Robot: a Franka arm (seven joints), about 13 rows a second.
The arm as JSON. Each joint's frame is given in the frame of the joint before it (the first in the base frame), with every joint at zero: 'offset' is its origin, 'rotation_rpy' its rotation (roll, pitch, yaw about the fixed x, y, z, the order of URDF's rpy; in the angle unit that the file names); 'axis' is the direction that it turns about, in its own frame. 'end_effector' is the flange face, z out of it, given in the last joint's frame.
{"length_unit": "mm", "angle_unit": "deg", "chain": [
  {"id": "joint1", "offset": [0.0, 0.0, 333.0], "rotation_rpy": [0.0, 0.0, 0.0], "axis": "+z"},
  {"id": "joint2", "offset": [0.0, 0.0, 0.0], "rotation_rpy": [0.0, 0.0, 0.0], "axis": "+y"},
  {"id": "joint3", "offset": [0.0, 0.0, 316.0], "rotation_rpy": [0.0, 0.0, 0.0], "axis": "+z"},
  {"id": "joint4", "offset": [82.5, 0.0, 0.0], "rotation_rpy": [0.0, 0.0, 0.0], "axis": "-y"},
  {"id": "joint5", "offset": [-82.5, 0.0, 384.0], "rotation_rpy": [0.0, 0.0, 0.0], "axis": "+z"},
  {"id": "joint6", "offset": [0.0, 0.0, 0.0], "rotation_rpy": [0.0, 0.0, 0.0], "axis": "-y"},
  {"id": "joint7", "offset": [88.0, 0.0, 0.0], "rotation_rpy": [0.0, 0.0, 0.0], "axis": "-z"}
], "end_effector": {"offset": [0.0, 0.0, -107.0], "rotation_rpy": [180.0, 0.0, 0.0]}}
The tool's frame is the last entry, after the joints.
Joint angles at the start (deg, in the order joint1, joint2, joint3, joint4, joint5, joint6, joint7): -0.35, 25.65, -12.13, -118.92, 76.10, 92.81, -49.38
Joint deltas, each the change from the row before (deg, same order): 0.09, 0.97, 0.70, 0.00, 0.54, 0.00, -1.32; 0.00, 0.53, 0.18, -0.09, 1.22, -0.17, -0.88; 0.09, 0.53, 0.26, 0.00, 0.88, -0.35, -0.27; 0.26, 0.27, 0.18, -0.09, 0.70, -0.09, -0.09; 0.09, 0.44, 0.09, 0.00, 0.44, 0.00, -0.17; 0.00, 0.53, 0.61, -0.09, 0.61, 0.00, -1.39; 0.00, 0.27, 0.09, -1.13, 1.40, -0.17, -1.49; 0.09, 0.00, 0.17, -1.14, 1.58, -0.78, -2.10; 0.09, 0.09, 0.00, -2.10, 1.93, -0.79, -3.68; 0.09, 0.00, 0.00, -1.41, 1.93, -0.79, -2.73; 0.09, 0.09, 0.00, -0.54, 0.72, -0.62, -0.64
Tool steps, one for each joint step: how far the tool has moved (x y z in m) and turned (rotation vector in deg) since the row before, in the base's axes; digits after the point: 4 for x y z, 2 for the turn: -0.0010, 0.0076, -0.0087, 0.59, -0.40, 0.63; 0.0000, 0.0023, -0.0042, 0.89, -0.43, -0.54; -0.0001, 0.0041, -0.0038, 0.88, 0.15, -0.16; -0.0002, 0.0045, -0.0023, 0.55, 0.16, -0.10; -0.0003, 0.0018, -0.0037, 0.27, 0.20, -0.16; -0.0009, 0.0059, -0.0049, 0.58, -0.83, 0.31; -0.0059, 0.0019, -0.0070, 1.01, -0.28, -0.83; -0.0057, 0.0046, -0.0035, 1.60, -1.14, -0.48; -0.0117, 0.0034, -0.0086, 1.65, -1.74, -0.88; -0.0069, 0.0029, -0.0041, 1.51, -1.60, -1.09; -0.0031, 0.0021, -0.0018, 0.87, -0.14, -0.28
